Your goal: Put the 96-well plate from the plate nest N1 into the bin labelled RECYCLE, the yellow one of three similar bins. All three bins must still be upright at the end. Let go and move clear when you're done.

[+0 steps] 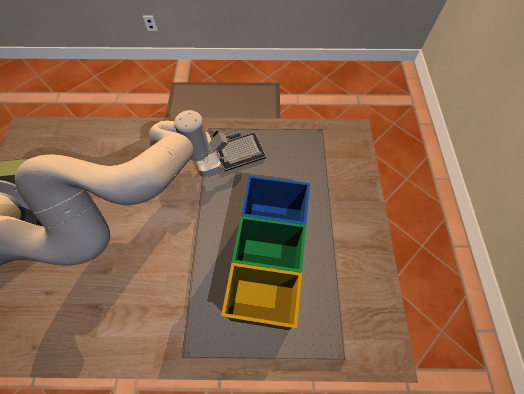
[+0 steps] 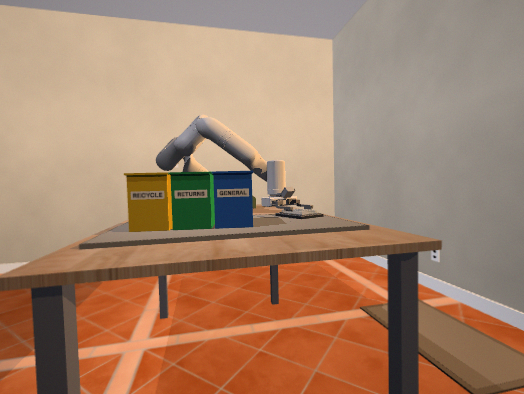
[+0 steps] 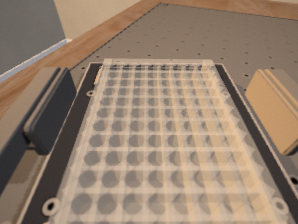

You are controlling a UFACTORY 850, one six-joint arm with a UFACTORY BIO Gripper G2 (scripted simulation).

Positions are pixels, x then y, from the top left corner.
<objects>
yellow recycle bin: image 1 268,297; image 2 149,194; not seen in image 3 (out of frame)
blue general bin: image 1; image 2; not seen in image 3 (out of frame)
same spot on blue general bin: (image 2: 233,205) = (image 1: 301,216)
</objects>
